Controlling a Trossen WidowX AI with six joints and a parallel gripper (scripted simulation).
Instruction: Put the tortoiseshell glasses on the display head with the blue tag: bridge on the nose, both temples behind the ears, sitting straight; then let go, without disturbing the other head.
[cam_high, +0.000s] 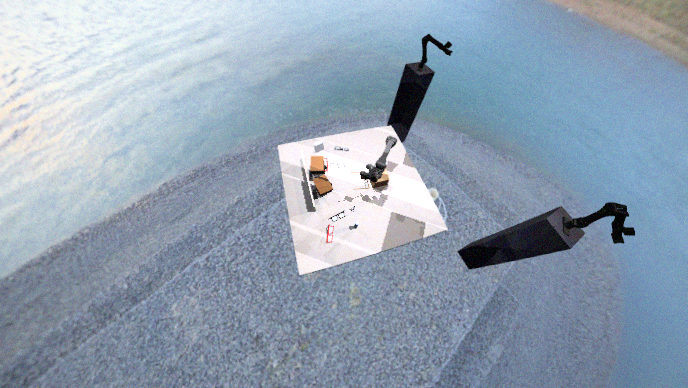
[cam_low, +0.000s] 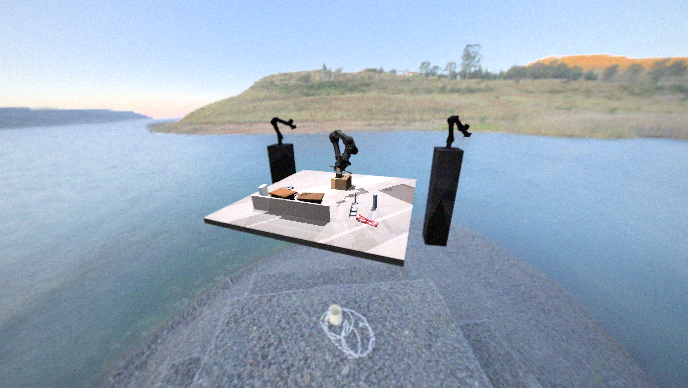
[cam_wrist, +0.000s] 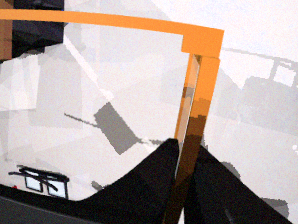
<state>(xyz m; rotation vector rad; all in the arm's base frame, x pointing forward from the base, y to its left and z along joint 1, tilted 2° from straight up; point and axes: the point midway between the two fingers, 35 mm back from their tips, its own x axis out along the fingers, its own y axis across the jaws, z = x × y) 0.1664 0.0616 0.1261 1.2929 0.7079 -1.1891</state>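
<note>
The brown display head lies 300 mm ahead of my gripper tip, 140 mm to the right of it and 140 mm below it.
</note>
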